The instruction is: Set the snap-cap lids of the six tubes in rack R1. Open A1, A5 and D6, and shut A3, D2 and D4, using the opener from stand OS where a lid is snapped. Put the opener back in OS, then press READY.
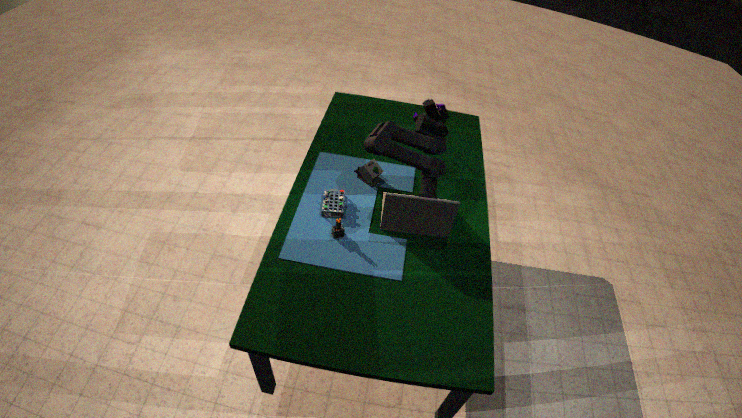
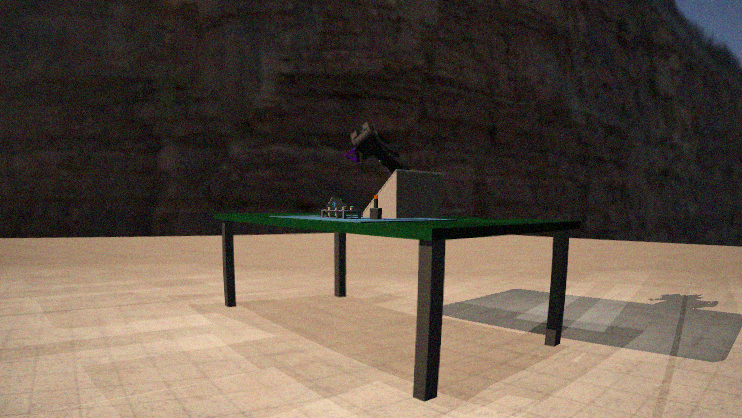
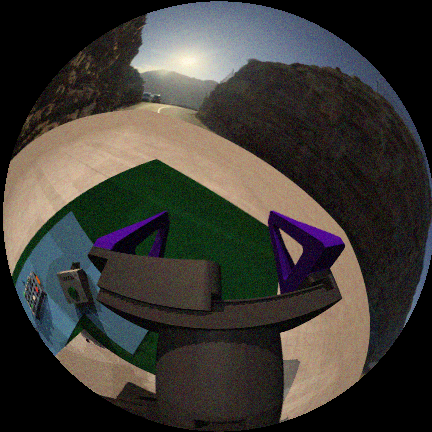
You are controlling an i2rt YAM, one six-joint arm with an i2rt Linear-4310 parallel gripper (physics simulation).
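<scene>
Rack R1 stands on the blue mat with small tubes. Their lids show as tiny coloured spots, too small to tell open from shut. The opener stands upright, orange tip up, in the dark stand OS, beside the rack. A grey box with a green button, apparently READY, sits on the mat. My gripper is open and empty, its purple fingers wide apart. It is raised over the far end of the table, away from the rack and opener.
The blue mat lies on the green table. A large pale block with a sloping side stands beside the mat, near the arm's base. The folded dark arm reaches past the button box.
</scene>
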